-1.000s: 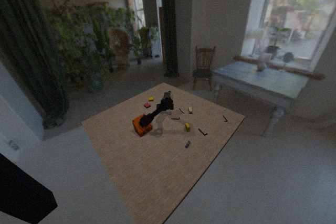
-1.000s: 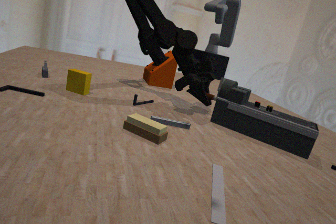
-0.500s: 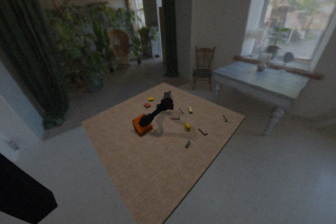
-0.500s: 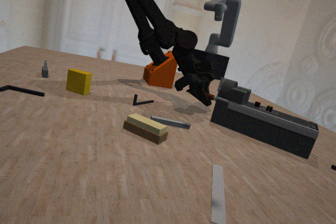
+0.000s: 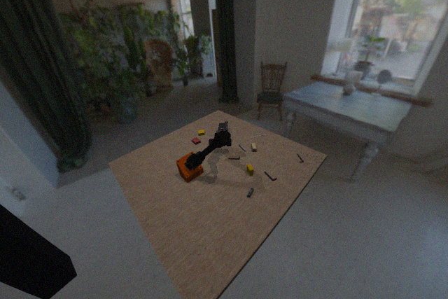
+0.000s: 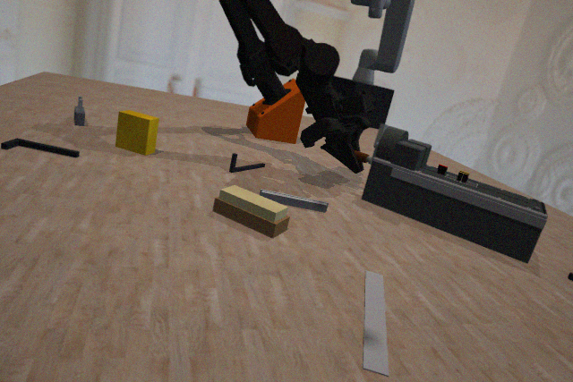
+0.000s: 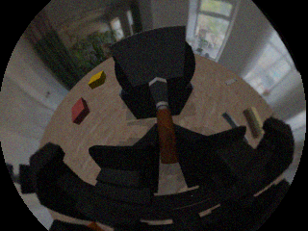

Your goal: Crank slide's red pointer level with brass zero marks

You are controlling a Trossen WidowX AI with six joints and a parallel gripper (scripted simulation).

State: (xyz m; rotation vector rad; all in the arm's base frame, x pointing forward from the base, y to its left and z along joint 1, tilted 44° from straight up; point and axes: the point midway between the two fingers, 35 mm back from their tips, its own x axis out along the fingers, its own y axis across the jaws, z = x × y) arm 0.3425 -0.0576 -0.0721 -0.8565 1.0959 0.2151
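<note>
My gripper tip is now 10 mm past the brown crank handle, 10 mm to the left of it and 30 mm below it. The rest, counted from my gripper tip: red pointer: 110 mm ahead, 80 mm to the left, 50 mm above; then red block: 70 mm behind, 250 mm to the left, 20 mm below; then grey bar: 80 mm ahead, 170 mm to the right, 30 mm below.
</note>
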